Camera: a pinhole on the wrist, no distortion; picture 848 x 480 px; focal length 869.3 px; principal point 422.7 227.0 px. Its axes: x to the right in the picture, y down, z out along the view. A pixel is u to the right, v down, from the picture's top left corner.
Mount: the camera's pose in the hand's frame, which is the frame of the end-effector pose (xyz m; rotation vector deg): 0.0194 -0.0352 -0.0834 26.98 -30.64 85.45
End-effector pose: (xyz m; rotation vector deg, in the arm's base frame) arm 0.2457 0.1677 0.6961 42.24 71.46 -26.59
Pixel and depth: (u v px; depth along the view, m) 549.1 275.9 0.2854
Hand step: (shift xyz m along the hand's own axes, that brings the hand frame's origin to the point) -0.0090 -0.1727 0.1690
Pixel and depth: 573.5 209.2 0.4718
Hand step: 0.0086 -0.2530 0.3430
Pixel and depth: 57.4 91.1 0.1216
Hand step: 0.0327 -0.1496 -0.0163
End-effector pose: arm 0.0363 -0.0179 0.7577 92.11 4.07 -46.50
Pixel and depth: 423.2 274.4 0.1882
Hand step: 0.0008 -0.1477 0.0667
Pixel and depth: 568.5 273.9 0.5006
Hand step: -0.0293 -0.2675 0.3661
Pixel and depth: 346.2 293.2 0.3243
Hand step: -0.0198 -0.2518 0.1578
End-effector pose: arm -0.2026 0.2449 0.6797 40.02 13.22 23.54
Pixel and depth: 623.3 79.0 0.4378
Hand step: 0.0750 -0.2193 0.3294
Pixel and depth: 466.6 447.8 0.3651
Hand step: -0.0893 -0.2365 0.2164
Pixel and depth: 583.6 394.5 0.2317
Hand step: -0.0352 -0.1385 0.1260
